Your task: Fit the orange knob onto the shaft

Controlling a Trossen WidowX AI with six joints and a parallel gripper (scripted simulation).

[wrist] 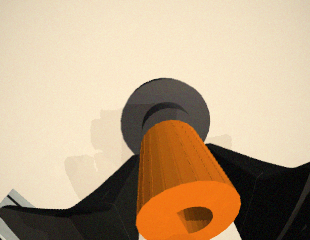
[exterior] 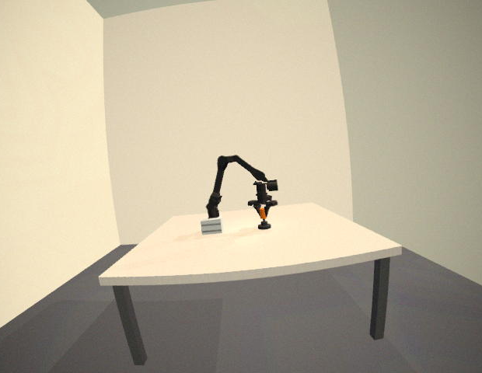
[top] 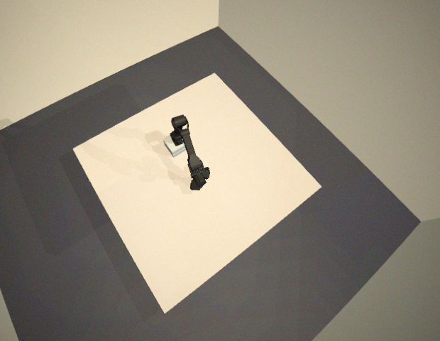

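Right now my gripper tip is 2 cm below the orange knob. The rest, counted from my gripper tip: round pedestal 4 cm below.
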